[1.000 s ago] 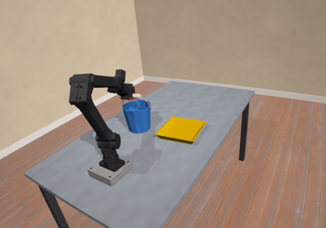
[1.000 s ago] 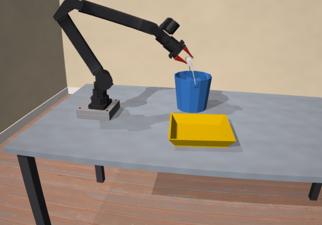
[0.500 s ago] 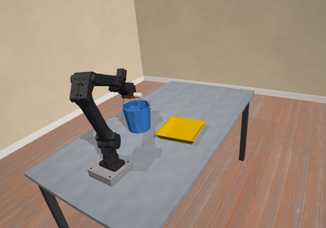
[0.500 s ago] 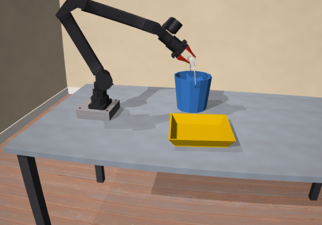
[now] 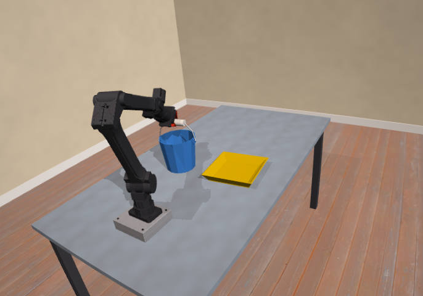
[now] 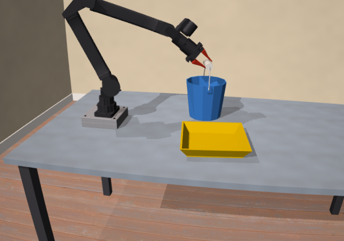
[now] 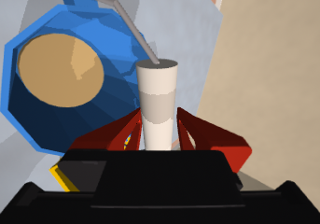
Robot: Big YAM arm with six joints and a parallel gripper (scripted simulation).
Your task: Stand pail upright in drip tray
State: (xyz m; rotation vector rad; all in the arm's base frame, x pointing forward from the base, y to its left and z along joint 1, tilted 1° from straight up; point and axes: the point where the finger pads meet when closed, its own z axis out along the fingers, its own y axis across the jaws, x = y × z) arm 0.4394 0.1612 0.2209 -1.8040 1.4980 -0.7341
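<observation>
The blue pail lies 110 mm below my hand. Also, from my hand: pail handle: 40 mm below; then yellow drip tray: 310 mm to the right, 240 mm below, 50 mm ahead.
</observation>
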